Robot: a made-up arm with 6 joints.
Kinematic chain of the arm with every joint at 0, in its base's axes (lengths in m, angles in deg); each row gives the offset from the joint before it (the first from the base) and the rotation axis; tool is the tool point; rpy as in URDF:
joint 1: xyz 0 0 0.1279 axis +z
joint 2: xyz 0 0 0 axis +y
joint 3: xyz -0.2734 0 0.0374 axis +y
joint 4: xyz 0.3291 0 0.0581 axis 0.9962 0 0.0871
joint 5: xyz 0 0 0 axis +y
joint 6: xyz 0.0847 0 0.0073 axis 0.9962 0 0.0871
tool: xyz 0 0 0 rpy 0 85 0
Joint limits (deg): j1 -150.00..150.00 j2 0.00..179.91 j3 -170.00..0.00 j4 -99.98..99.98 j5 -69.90..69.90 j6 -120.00..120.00
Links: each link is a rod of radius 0.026 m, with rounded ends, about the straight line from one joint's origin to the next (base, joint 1, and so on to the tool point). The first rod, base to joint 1, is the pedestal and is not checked.
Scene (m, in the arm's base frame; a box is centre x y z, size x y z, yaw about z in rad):
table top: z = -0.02
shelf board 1: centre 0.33 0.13 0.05 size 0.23 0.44 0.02 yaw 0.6
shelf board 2: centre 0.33 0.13 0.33 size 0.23 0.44 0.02 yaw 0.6
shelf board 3: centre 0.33 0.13 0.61 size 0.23 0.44 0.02 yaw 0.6
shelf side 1: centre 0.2 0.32 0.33 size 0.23 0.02 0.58 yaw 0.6
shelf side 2: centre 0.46 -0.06 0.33 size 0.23 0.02 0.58 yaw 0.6
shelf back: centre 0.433 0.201 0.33 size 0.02 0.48 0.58 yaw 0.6
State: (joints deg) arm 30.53 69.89 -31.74 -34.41 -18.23 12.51
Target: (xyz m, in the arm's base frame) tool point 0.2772 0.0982 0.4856
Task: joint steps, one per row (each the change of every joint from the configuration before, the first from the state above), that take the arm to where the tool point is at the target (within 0.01 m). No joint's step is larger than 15 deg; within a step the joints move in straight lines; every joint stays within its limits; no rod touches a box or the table.
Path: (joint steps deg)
1: 1.99 -13.98 5.33 2.70 11.57 0.00
2: 1.99 -13.98 5.32 2.69 11.57 0.00
3: 1.99 -13.97 5.33 2.70 11.57 0.00
4: 2.00 -13.98 5.33 2.69 11.57 0.00
5: 1.99 -13.98 5.33 2.70 11.57 0.00
6: -10.59 6.79 -9.81 -2.35 -13.27 0.00
7: -10.59 6.78 -9.81 -2.34 -13.27 0.00
8: -10.59 6.79 -9.80 -2.34 -13.26 0.00
9: -10.59 6.78 -9.81 -2.34 -13.27 0.00
10: 6.12 10.58 -5.54 -0.60 -2.23 0.00
11: 6.12 10.58 -5.54 -0.59 -2.23 0.00
12: 6.12 10.57 -5.54 -0.60 -2.22 0.00

